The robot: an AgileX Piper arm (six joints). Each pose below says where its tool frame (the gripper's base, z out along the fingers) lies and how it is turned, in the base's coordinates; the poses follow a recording.
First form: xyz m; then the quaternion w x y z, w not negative.
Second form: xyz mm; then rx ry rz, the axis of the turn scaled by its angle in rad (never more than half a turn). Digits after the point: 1 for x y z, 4 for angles.
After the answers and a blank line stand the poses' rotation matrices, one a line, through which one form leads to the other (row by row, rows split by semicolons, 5 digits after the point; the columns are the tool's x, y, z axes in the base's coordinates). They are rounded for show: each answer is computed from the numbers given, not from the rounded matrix.
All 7 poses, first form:
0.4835, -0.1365, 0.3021, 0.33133, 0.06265, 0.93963, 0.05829
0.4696, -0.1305, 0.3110, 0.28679, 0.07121, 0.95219, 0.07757
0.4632, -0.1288, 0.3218, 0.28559, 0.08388, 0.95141, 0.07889
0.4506, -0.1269, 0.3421, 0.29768, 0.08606, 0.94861, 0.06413
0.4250, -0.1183, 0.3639, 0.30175, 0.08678, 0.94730, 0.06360
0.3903, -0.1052, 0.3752, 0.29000, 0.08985, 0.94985, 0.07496
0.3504, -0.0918, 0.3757, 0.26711, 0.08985, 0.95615, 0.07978
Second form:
483.5, -136.5, 302.1, 0.1638, 2.4560, 0.1524
469.6, -130.5, 311.0, 0.1903, 2.5443, 0.2073
463.2, -128.8, 321.8, 0.2243, 2.5438, 0.2109
450.6, -126.9, 342.1, 0.2287, 2.5210, 0.1704
425.0, -118.3, 363.9, 0.2302, 2.5124, 0.1687
390.3, -105.2, 375.2, 0.2397, 2.5340, 0.2000
350.4, -91.8, 375.7, 0.2425, 2.5805, 0.2153

-0.77259 0.07911 0.62995; 0.15636 0.98535 0.06803; -0.61535 0.15106 -0.77365
-0.82536 0.09112 0.55720; 0.18010 0.97782 0.10688; -0.53511 0.18857 -0.82347
-0.82281 0.11455 0.55666; 0.20467 0.97348 0.10220; -0.53019 0.19802 -0.82443
-0.80796 0.12510 0.57581; 0.20146 0.97696 0.07043; -0.55373 0.17291 -0.81455
-0.80283 0.12603 0.58273; 0.20279 0.97685 0.06812; -0.56065 0.17287 -0.80981
-0.81566 0.12721 0.56438; 0.21416 0.97262 0.09029; -0.53744 0.19451 -0.82056
-0.84116 0.12920 0.52513; 0.21444 0.97112 0.10456; -0.49645 0.20056 -0.84458

